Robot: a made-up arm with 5 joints.
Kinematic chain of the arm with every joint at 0, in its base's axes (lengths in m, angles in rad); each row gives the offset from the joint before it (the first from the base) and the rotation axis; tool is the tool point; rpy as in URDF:
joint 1: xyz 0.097 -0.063 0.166 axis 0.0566 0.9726 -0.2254
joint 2: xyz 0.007 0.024 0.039 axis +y
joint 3: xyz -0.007 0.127 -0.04 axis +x
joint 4: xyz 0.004 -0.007 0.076 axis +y
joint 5: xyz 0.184 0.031 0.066 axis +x
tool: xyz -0.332 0.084 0.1 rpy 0 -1.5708 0
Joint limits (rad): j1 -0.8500..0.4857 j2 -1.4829..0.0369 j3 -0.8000..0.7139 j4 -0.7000..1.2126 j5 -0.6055..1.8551
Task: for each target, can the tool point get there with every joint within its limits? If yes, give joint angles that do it. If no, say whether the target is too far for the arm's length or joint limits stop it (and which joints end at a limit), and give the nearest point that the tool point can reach.
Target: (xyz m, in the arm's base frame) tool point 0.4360 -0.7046 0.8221
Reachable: no: too far | nearest point 0.2207 -0.1300 0.3771 | short by 0.758 m
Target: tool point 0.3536 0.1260 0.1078
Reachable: no: joint limits stop it (at a limit: joint 2, joint 3, joint 4, joint 5) | nearest point 0.2280 0.2484 0.0872 | short by 0.177 m
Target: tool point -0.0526 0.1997 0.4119
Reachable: yes | joints 0.0171 -0.1915 -0.1365 0.1575 0.3103
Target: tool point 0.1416 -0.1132 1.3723
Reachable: no: too far | nearest point 0.1163 0.0347 0.4845 | short by 0.900 m
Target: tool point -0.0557 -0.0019 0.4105
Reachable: yes | joints 0.0155 -0.2396 0.2371 0.2000 1.0654
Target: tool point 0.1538 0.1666 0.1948
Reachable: no: joint limits stop it (at a limit: joint 1, joint 2, joint 3, joint 4, joint 5) | nearest point 0.2280 0.2516 0.1006 | short by 0.147 m
